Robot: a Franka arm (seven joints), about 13 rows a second.
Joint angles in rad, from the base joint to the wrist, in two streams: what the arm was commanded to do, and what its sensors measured. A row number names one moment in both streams.
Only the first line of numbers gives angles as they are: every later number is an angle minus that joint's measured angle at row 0.
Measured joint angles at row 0:
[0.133 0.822 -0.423 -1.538 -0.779 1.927 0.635]
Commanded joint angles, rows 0 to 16:
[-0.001 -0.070 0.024 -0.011 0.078 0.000 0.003]
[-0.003 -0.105 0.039 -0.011 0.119 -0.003 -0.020]
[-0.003 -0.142 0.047 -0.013 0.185 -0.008 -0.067]
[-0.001 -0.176 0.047 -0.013 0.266 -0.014 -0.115]
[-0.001 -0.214 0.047 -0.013 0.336 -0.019 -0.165]
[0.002 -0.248 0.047 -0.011 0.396 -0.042 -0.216]
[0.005 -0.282 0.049 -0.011 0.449 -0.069 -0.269]
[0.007 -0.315 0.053 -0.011 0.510 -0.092 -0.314]
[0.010 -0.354 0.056 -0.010 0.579 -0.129 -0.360]
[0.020 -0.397 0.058 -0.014 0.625 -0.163 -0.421]
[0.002 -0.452 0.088 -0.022 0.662 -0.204 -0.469]
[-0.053 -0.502 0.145 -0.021 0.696 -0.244 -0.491]
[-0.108 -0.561 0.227 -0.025 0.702 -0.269 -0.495]
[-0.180 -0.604 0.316 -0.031 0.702 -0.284 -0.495]
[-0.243 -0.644 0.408 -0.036 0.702 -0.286 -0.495]
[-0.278 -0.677 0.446 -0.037 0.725 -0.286 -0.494]
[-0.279 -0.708 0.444 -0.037 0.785 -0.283 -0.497]
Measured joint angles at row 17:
[-0.233 -0.631 0.405 0.008 0.702 -0.290 -0.474]
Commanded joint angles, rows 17 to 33:
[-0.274 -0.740 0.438 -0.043 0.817 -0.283 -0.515]
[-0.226 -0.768 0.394 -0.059 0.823 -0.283 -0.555]
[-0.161 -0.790 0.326 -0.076 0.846 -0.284 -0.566]
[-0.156 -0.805 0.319 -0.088 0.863 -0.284 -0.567]
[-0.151 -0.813 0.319 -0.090 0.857 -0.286 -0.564]
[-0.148 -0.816 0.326 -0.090 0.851 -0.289 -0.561]
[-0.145 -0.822 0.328 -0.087 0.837 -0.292 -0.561]
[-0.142 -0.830 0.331 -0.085 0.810 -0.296 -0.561]
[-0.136 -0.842 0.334 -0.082 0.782 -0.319 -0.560]
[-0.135 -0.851 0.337 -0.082 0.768 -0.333 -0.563]
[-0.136 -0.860 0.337 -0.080 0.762 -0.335 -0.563]
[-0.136 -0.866 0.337 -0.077 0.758 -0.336 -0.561]
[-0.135 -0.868 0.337 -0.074 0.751 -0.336 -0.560]
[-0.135 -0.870 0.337 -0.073 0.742 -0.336 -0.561]
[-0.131 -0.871 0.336 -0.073 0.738 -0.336 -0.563]
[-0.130 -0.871 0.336 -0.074 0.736 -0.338 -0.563]
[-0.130 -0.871 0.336 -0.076 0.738 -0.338 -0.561]
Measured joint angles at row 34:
[-0.142 -0.854 0.341 -0.060 0.761 -0.330 -0.554]
